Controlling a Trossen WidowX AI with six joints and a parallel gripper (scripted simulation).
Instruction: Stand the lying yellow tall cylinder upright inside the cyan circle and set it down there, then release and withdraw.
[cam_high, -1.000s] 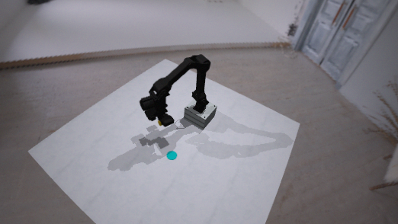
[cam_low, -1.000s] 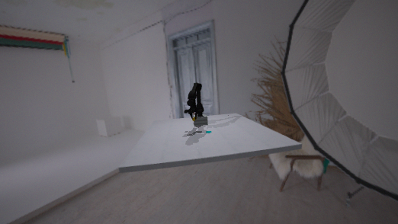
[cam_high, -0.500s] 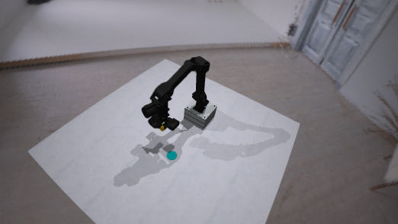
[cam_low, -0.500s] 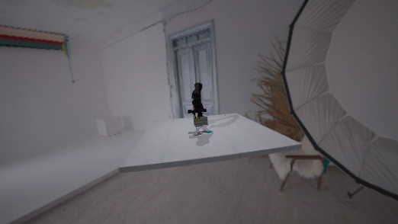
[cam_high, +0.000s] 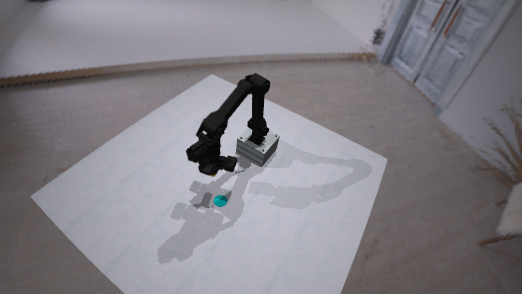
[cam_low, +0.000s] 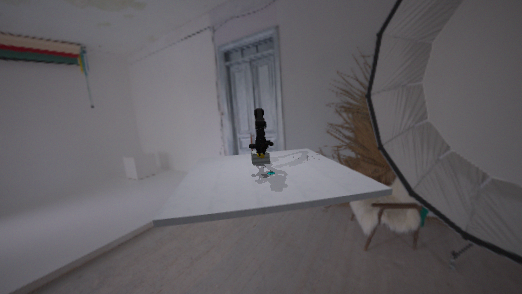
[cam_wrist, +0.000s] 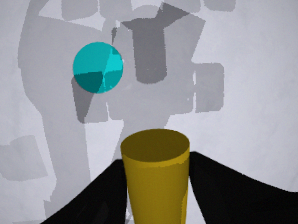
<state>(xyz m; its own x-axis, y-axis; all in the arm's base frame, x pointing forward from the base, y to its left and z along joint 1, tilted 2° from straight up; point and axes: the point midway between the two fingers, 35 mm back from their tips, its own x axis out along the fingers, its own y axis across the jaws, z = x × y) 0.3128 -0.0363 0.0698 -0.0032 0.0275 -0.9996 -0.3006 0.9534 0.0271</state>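
Right now my gripper tip is 140 mm above the cyan circle, 60 mm to the right of it and 20 mm short of it. Also, from my gripper tip: yellow tall cylinder (20 mm behind, 10 mm to the right).
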